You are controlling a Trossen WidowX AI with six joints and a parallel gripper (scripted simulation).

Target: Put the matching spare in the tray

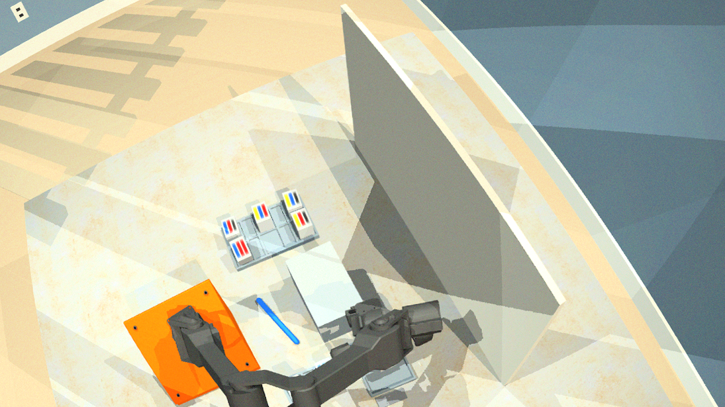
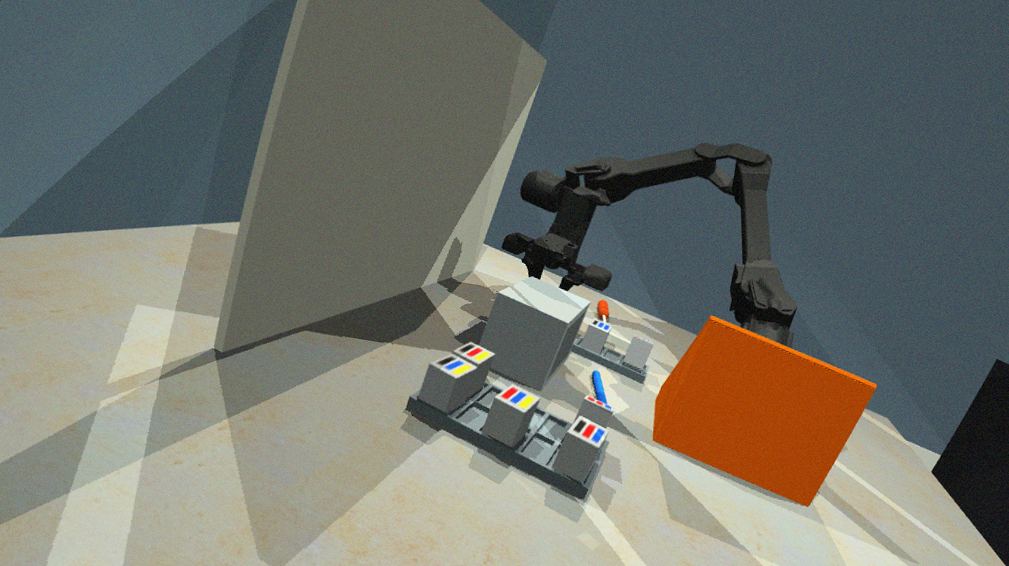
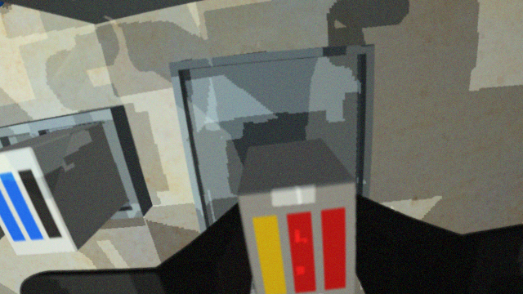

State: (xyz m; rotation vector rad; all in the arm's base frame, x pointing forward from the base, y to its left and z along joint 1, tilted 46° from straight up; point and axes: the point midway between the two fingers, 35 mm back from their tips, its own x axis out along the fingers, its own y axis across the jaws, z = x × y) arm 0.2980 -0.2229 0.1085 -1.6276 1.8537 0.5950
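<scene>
My gripper tip is 3 cm above the shallow pale tray. The rest, counted from my gripper tip: grey mounted unit (2 cm behind, 19 cm to the left, 2 cm above); then grey spare block (2 cm above); then rack (14 cm behind, 4 cm to the left, 3 cm below).
</scene>
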